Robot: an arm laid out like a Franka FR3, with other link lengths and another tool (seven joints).
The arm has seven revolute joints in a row. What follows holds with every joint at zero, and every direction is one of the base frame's.
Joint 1 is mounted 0.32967 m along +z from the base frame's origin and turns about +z.
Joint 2 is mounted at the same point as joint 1 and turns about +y.
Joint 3 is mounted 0.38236 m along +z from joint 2 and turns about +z.
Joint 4 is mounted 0.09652 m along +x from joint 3 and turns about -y.
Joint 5 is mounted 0.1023 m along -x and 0.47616 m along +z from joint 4 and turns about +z.
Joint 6 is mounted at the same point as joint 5 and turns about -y.
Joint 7 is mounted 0.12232 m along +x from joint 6 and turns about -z.
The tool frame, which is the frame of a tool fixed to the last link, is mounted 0.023 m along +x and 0.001 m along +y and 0.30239 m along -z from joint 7; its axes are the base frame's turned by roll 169, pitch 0 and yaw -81.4 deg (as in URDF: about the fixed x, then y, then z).
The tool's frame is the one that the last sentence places.
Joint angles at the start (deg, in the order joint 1, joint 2, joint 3, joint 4, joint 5, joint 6, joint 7):
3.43 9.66 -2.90 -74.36 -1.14 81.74 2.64
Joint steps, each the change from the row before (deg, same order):
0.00 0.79 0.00 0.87 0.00 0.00 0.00
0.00 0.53 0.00 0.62 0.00 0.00 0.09
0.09 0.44 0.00 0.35 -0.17 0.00 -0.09
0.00 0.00 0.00 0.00 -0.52 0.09 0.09
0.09 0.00 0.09 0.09 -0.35 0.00 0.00
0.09 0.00 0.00 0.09 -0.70 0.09 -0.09
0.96 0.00 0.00 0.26 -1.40 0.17 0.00
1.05 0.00 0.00 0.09 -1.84 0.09 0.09
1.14 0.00 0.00 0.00 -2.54 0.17 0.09
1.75 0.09 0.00 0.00 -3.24 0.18 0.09
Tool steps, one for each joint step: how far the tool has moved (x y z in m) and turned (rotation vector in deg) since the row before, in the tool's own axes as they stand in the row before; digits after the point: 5 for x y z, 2 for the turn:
0.00027 -0.00535 0.00015 0.08 0.05 0.01
0.00023 -0.00359 -0.00024 0.09 0.02 0.09
-0.00021 -0.00296 0.00155 -0.11 0.21 -0.12
0.00297 -0.00012 -0.00027 0.04 0.48 0.26
-0.00031 -0.00006 -0.00107 0.06 0.36 -0.06
0.00276 -0.00017 -0.00131 0.11 0.71 0.06
-0.00474 -0.00134 -0.00437 0.35 1.57 -0.46
-0.00359 -0.00084 -0.00274 0.09 1.96 -0.33
-0.00093 -0.00098 -0.00277 0.07 2.64 -0.20
-0.00522 -0.00215 -0.00406 0.09 3.44 -0.57

